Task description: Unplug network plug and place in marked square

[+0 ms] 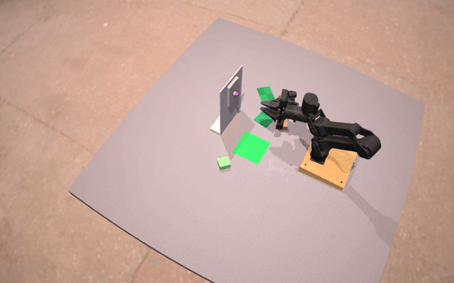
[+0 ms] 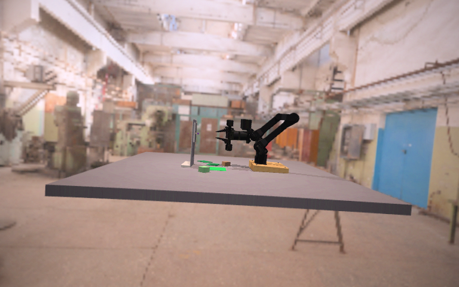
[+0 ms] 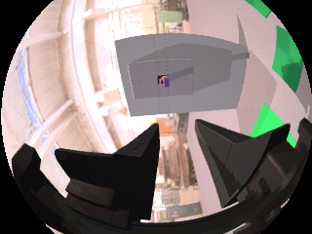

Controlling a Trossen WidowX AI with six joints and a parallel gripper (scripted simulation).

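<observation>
My gripper tip is now 120 mm short of the purple plug and 20 mm to the left of it. Round my gripper tip: bright green marked square 70 mm to the left, 190 mm below; brown block 90 mm behind, 80 mm to the right, 180 mm below; white upright panel 140 mm ahead, 20 mm to the right, 70 mm below.
</observation>
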